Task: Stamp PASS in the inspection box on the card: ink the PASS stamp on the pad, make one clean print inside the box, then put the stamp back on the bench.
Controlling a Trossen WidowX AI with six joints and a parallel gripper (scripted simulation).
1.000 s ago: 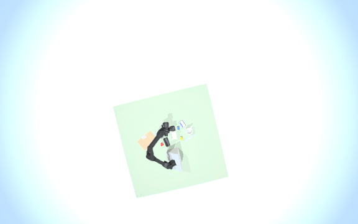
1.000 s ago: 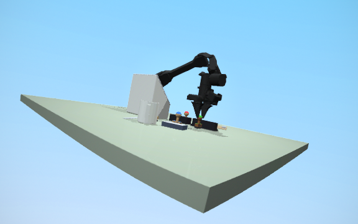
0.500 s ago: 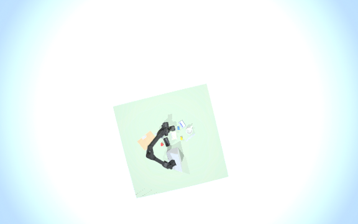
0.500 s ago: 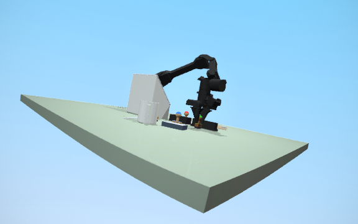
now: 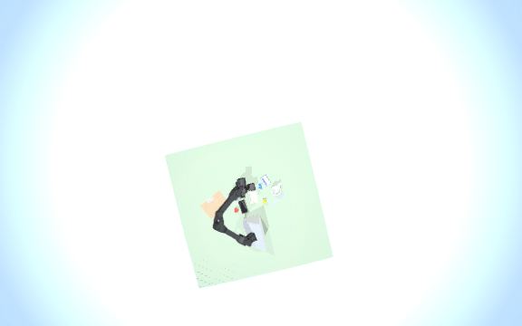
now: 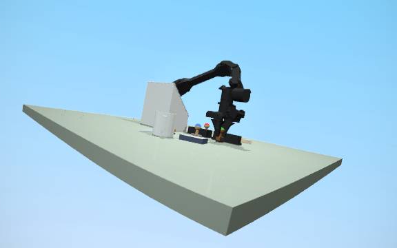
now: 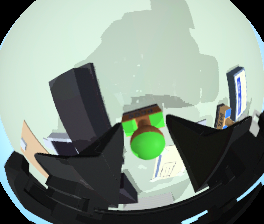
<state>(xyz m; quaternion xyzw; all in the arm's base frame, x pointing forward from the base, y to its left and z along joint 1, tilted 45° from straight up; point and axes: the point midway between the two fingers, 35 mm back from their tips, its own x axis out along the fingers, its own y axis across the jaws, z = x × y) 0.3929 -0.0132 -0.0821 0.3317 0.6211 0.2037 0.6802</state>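
Right now my gripper tip is 6 cm to the right of the long black block and 1 cm above it. Round my gripper tip: flat navy tray: 19 cm to the right, 1 cm below, 1 cm behind; then yellow-knobbed stamp: 18 cm behind, 11 cm to the right; then blue-knobbed stamp: 13 cm to the right, 4 cm behind.
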